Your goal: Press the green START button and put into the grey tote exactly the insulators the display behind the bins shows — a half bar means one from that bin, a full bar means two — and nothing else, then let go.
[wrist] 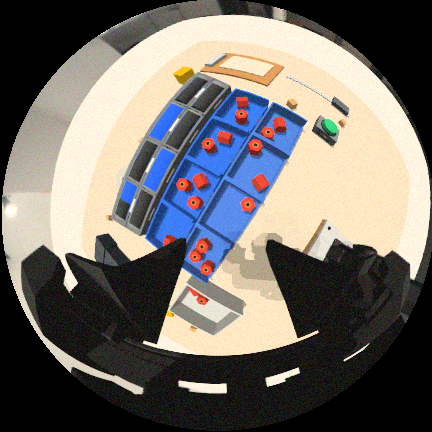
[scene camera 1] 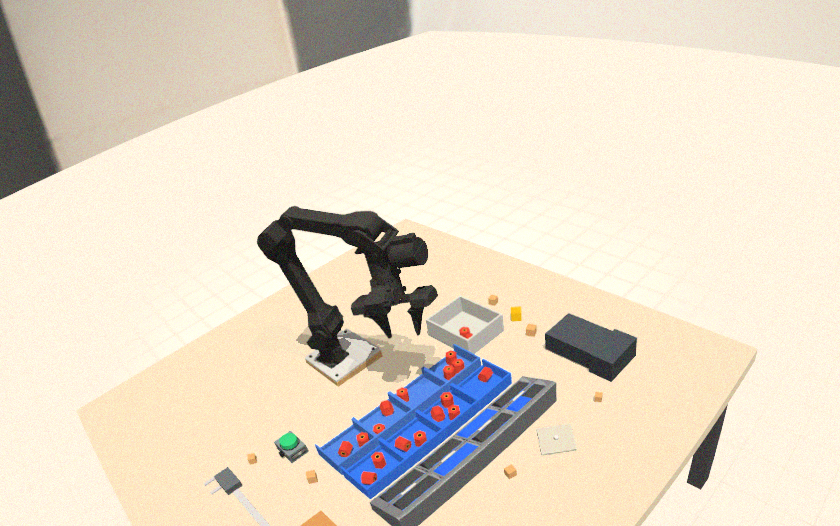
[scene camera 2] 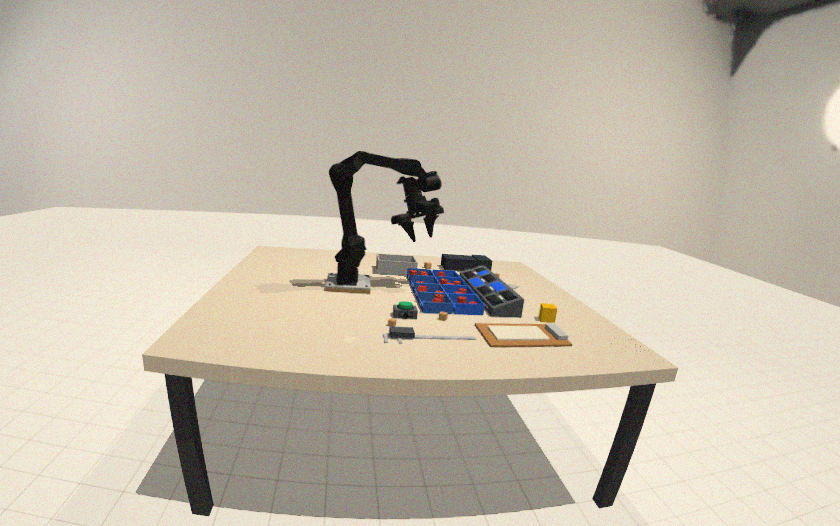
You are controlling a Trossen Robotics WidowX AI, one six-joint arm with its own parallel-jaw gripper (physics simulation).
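Frame: origin at the arm's base, x ahead, y left, z up, level; centimetres.
Where they show: gripper, fingertip midpoint: (wrist: 226, 244) (scene camera 1: 404, 336) (scene camera 2: 422, 239); arm's base at its link origin: (wrist: 335, 254) (scene camera 1: 333, 357) (scene camera 2: 346, 282).
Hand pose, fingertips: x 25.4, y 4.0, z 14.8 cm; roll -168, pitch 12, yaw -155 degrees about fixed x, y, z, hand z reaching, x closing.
Things, the pixels of their top centre, and the offset from my fingertips. "spot": a spot on its surface instead.
- START button at its top centre: (scene camera 1: 287, 438) (scene camera 2: 405, 302) (wrist: 331, 124) dy -30.4, dx -10.5, dz -12.9 cm
- grey tote at its top centre: (scene camera 1: 463, 316) (wrist: 201, 314) (scene camera 2: 396, 258) dy +23.5, dx -4.1, dz -11.6 cm
- dark box at its top centre: (scene camera 1: 590, 335) (wrist: 108, 266) (scene camera 2: 466, 256) dy +32.3, dx +27.7, dz -11.4 cm
- yellow block at its top centre: (scene camera 1: 515, 309) dy +35.3, dx +3.7, dz -14.3 cm
- pale plate at its top centre: (scene camera 1: 556, 438) (wrist: 122, 178) dy +4.7, dx +35.5, dz -16.4 cm
- plug-like item with a pale strip, top centre: (scene camera 1: 236, 500) (scene camera 2: 431, 332) (wrist: 322, 88) dy -48.3, dx -7.3, dz -15.0 cm
- clipboard at a spot on its surface: (scene camera 2: 486, 334) spot: dy -46.5, dx +8.1, dz -16.4 cm
My gripper (scene camera 1: 404, 335) (scene camera 2: 422, 238) (wrist: 226, 244) is open and empty, high above the table between the arm's base and the bins. The START button (scene camera 1: 288, 441) (scene camera 2: 405, 305) (wrist: 329, 126) has a green cap. The grey tote (scene camera 1: 474, 343) (scene camera 2: 396, 266) (wrist: 220, 295) holds two red insulators, partly overlapping in the wrist view. The blue bins (scene camera 1: 412, 390) (scene camera 2: 437, 306) (wrist: 220, 215) form two rows of four, with one to three insulators in each. The display (scene camera 1: 483, 449) (scene camera 2: 508, 307) (wrist: 175, 165) shows two full blue bars and one half bar; the other windows are dark.
A dark box (scene camera 1: 588, 346) (scene camera 2: 461, 262) (wrist: 109, 252) stands beyond the tote. Small wooden cubes, a yellow block (scene camera 1: 515, 313), a pale plate (scene camera 1: 556, 439), a plug-like item with a pale strip (scene camera 1: 228, 480) (scene camera 2: 401, 332) and a clipboard (scene camera 2: 486, 334) (wrist: 272, 76) lie around the bins.
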